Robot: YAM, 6 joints.
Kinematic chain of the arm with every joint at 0, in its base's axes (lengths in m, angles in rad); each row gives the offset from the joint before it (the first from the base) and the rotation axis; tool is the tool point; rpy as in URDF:
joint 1: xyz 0 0 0.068 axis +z
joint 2: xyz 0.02 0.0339 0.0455 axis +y
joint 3: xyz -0.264 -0.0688 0 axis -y
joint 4: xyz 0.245 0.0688 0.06 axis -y
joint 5: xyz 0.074 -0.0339 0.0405 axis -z
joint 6: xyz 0.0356 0 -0.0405 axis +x
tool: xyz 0 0 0 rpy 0 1.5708 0
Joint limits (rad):
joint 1: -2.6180..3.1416
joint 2: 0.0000..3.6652
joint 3: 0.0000..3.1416
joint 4: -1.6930..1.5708
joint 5: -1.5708..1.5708
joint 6: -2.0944..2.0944
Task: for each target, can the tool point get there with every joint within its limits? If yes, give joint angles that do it. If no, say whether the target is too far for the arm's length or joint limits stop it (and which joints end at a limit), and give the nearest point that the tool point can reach.
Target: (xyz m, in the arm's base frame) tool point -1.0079 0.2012 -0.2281
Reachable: no: too far | nearest point -0.6009 0.1199 -0.0874 | short by 0.438 m
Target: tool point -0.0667 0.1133 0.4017
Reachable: yes | joints 2.3183 0.6410 0.8629 -0.0341 0.9083 -0.3330
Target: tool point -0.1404 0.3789 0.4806
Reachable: yes | joints -1.1316 0.4774 2.2384 1.1840 -1.2703 1.2843
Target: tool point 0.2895 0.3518 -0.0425
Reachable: yes | joints 0.8930 2.9389 2.2404 -1.3393 0.1382 1.0967
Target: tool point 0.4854 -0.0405 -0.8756
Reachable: no: too far | nearest point 0.3444 -0.0287 -0.3671 | short by 0.528 m
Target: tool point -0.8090 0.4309 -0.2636
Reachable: no: too far | nearest point -0.5268 0.2806 -0.1291 | short by 0.347 m
